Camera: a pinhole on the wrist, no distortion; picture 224 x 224 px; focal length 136.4 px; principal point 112.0 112.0 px. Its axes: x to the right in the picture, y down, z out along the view. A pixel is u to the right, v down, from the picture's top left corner.
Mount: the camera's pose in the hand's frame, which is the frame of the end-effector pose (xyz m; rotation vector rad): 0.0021 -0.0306 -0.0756 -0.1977 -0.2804 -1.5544
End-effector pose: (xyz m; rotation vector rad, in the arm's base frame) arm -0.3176 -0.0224 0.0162 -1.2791 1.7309 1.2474
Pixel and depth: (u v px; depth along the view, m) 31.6 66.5 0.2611
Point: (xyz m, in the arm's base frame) -0.4744 0.1399 0.1214
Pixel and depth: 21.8 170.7 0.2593
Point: -0.5554 0.0775 -0.0499
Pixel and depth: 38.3 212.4 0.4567
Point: -0.7571 0.1814 -0.2587
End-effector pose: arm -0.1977 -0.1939 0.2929 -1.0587 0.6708 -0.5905
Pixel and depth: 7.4 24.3 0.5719
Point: -0.1557 0.4834 -0.0291
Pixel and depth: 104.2 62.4 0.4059
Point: -0.0747 0.1407 0.3238
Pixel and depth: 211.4 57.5 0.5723
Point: 0.0335 0.2346 0.7794
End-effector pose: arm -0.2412 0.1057 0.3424 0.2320 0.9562 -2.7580
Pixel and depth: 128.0 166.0 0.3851
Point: -0.3841 -0.1428 0.5305
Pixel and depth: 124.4 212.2 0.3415
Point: -0.4777 -0.1334 0.4763
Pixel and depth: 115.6 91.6 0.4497
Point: -0.1602 -0.1723 0.5812
